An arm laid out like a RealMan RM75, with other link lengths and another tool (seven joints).
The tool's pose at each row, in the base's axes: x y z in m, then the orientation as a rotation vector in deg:
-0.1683, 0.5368, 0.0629, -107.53, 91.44, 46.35
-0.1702, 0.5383, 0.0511, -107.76, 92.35, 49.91
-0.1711, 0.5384, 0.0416, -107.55, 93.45, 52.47
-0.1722, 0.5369, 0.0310, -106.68, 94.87, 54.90
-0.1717, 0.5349, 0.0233, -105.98, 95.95, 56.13
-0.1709, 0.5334, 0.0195, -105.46, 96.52, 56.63
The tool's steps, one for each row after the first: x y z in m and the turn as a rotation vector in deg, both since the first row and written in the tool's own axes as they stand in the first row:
0.0075, 0.0019, 0.0092, -2.48, -0.67, 1.54
0.0144, 0.0030, 0.0158, -4.11, -1.11, 3.05
0.0231, 0.0045, 0.0219, -5.32, -1.68, 4.90
0.0301, 0.0045, 0.0256, -5.84, -1.92, 6.14
0.0340, 0.0040, 0.0270, -5.94, -2.08, 6.79

